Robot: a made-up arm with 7 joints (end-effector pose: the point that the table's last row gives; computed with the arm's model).
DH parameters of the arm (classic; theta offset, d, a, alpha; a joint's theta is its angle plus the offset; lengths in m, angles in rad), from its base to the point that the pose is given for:
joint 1: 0 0.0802 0.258 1.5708
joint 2: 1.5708 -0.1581 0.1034 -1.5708
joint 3: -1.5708 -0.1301 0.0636 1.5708
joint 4: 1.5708 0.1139 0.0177 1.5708
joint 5: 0 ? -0.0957 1.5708
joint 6: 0.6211 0 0.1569 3.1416
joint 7: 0.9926 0 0.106 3.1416
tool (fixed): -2.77 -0.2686 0 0
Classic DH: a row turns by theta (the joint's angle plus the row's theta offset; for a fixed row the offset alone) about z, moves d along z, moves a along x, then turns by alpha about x.
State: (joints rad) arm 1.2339 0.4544 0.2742 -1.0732 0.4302 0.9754 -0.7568
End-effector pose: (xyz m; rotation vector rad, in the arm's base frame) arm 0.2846 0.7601 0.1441 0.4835 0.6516 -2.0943
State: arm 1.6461 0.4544 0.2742 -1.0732 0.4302 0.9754 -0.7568
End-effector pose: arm -0.0437 0.8105 0.1441 0.3169 0.6866 -1.7048
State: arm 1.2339 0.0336 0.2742 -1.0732 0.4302 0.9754 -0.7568
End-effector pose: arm 0.2773 0.7392 -0.0876 0.1151 0.2974 -2.1992
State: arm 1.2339 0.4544 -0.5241 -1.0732 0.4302 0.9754 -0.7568
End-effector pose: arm 0.0449 0.8619 0.1096 -0.2312 1.2797 -1.8291
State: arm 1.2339 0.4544 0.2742 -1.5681 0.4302 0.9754 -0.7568
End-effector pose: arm 0.1084 0.8130 0.0824 0.3529 0.4122 -1.6761
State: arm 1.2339 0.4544 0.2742 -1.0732 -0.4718 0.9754 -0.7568
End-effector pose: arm 0.4559 0.5951 0.0908 0.7921 -0.4106 -2.3145
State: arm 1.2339 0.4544 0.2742 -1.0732 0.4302 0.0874 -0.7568
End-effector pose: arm 0.3529 0.5868 0.0191 0.1940 0.9850 -2.9135
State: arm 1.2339 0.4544 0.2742 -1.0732 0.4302 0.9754 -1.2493
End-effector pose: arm 0.2456 0.7892 0.1616 0.5782 0.4734 -1.6285
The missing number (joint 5, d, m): 0.0997
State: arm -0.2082 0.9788 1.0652 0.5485 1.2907 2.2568 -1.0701
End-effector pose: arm 0.0471 0.0990 0.6397 -1.9821 1.9099 0.6405
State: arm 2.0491 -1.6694 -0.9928 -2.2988 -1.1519 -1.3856 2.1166
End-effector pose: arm -0.2551 -0.1218 -0.2316 -0.9912 -0.2657 0.4630
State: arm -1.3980 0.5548 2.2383 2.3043 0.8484 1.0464 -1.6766
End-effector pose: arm 0.0548 0.1596 0.1255 1.3510 -2.1262 1.5115
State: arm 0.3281 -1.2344 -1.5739 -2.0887 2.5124 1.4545 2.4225
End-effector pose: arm 0.4390 0.1157 -0.1015 -2.2010 0.7466 1.2856
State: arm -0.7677 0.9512 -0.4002 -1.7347 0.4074 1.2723 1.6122
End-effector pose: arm 0.6703 -0.1024 0.2168 -0.4059 -1.0727 0.9503
